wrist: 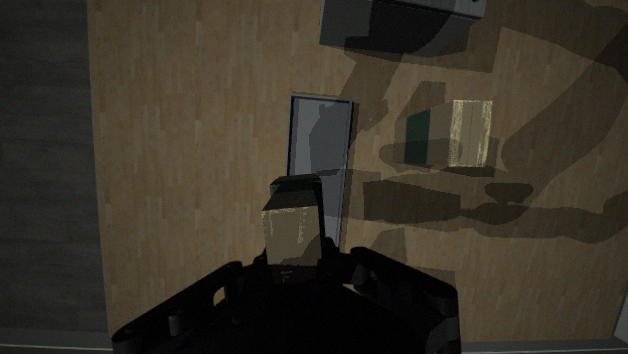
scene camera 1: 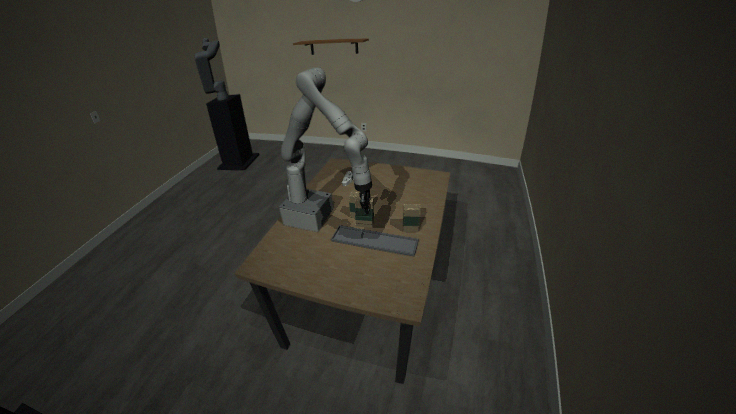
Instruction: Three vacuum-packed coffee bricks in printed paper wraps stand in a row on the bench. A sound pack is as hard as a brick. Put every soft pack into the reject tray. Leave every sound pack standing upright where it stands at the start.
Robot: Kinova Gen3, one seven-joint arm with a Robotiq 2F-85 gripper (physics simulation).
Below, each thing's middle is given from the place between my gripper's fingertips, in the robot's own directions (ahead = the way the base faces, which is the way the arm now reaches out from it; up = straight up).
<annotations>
I see the grey reject tray (scene camera 1: 371,239) 3 cm ahead of my hand, 2 cm to the left of it and 21 cm below it.
</annotations>
